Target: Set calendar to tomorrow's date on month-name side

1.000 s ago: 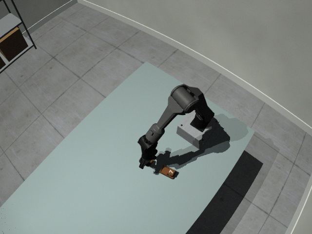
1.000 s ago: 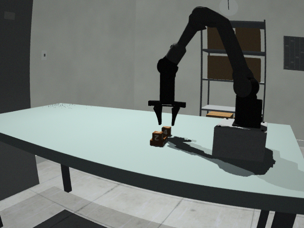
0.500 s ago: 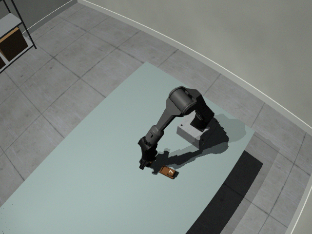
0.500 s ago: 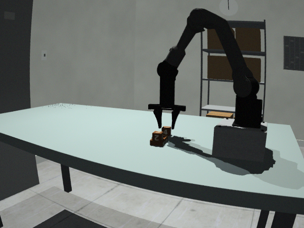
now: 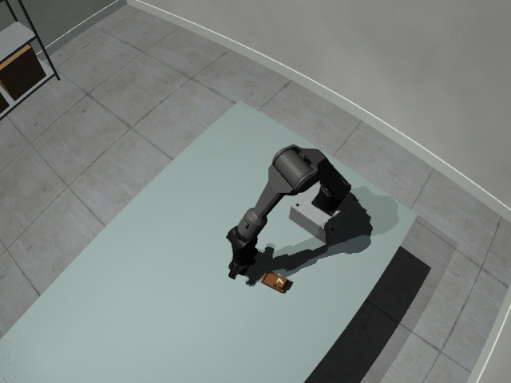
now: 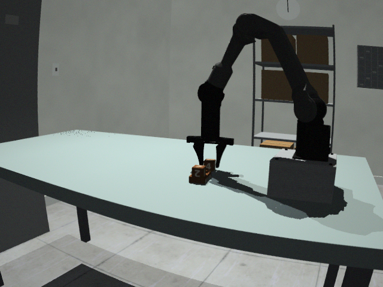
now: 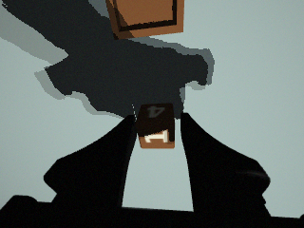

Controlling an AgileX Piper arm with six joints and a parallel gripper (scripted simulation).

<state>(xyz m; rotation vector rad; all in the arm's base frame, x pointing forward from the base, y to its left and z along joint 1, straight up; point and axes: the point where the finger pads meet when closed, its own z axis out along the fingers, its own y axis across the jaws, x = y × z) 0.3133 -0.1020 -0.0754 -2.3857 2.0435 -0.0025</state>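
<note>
My hand is 11 cm to the right of the brown tray, 2 cm past it and 1 cm above it. From my hand the other things lie so: brown cube 13 cm to the left, 2 cm behind, 1 cm above.
</note>
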